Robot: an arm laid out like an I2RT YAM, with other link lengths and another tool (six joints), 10 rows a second.
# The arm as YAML. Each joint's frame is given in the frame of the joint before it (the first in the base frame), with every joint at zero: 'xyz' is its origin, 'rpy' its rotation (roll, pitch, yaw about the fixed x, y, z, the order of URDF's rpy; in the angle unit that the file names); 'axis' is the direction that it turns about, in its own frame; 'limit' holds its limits. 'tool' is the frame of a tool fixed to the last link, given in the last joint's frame.
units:
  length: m
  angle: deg
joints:
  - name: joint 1
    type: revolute
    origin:
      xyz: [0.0, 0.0, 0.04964]
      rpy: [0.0, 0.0, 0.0]
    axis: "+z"
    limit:
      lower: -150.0
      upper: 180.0
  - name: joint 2
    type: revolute
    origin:
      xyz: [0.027, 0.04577, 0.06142]
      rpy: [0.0, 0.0, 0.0]
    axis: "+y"
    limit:
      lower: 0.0
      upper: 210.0
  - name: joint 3
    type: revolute
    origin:
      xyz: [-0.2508, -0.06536, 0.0]
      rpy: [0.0, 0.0, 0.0]
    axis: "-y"
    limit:
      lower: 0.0
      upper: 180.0
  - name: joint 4
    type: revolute
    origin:
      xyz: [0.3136, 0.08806, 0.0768]
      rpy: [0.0, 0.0, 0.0]
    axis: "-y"
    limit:
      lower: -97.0
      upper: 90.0
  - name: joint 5
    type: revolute
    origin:
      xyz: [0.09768, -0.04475, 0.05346]
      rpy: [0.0, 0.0, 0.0]
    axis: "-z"
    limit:
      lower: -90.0
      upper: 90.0
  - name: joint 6
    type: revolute
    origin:
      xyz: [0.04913, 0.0, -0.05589]
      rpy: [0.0, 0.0, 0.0]
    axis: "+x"
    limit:
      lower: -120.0
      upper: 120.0
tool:
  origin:
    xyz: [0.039, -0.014, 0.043]
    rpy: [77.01, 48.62, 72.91]
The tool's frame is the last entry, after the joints.
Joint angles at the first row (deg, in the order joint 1, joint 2, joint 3, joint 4, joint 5, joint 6):
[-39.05 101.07 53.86 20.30 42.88 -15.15]
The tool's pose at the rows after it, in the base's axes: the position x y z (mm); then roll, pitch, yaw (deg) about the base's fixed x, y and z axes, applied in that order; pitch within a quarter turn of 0, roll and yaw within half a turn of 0:
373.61, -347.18, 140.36, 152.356, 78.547, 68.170
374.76, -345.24, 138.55, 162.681, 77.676, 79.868
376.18, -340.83, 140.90, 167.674, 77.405, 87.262
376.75, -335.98, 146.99, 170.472, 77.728, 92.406
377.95, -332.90, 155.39, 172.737, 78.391, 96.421
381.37, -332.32, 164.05, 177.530, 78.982, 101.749
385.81, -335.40, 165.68, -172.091, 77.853, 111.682
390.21, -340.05, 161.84, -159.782, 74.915, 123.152
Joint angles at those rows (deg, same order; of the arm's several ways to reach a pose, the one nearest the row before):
[-39.02 100.86 53.85 18.76 39.96 -15.38]
[-39.03 100.19 53.87 16.43 38.58 -16.42]
[-38.94 98.87 53.05 16.04 36.65 -18.33]
[-38.87 97.09 51.99 16.27 34.91 -20.42]
[-38.82 95.60 51.56 16.37 33.75 -22.28]
[-38.61 95.01 52.39 15.54 33.88 -23.68]
[-38.52 95.75 54.46 12.63 34.67 -24.64]
[-38.54 97.21 57.15 8.28 35.81 -25.88]

